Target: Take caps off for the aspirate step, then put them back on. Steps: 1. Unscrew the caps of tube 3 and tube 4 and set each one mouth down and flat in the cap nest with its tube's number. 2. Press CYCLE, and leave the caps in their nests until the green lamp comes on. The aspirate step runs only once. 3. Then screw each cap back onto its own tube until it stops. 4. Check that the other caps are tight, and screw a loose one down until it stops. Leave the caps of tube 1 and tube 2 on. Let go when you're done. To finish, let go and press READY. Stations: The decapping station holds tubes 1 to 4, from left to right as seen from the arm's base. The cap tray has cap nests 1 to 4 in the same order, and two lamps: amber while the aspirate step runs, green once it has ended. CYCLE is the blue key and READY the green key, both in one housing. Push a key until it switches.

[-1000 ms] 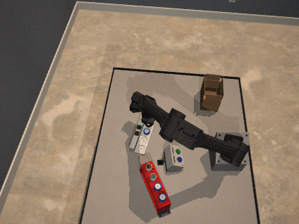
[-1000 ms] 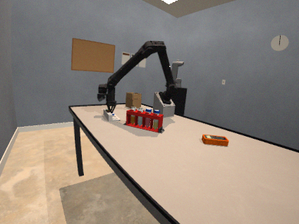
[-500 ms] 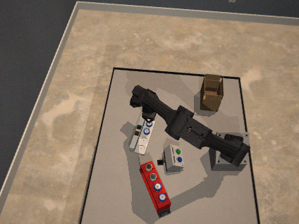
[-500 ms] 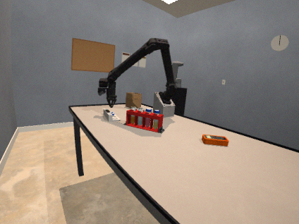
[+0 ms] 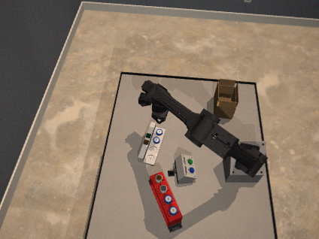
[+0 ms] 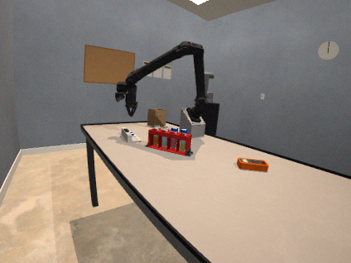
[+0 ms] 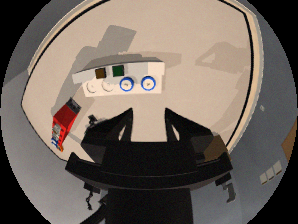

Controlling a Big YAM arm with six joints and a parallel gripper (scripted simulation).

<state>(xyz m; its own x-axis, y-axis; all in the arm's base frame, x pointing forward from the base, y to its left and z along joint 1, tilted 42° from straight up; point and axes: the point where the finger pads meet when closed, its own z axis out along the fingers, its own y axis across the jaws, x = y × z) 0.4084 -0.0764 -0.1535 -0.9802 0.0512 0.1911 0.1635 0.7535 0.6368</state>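
Right now my hand is 170 mm past the green key, 180 mm to the right of it and 70 mm above it. The rest, counted from my hand: key housing: 160 mm behind, 200 mm to the left, 80 mm below; blue tube cap: 120 mm below; blue key: 180 mm behind, 220 mm to the left, 70 mm below.
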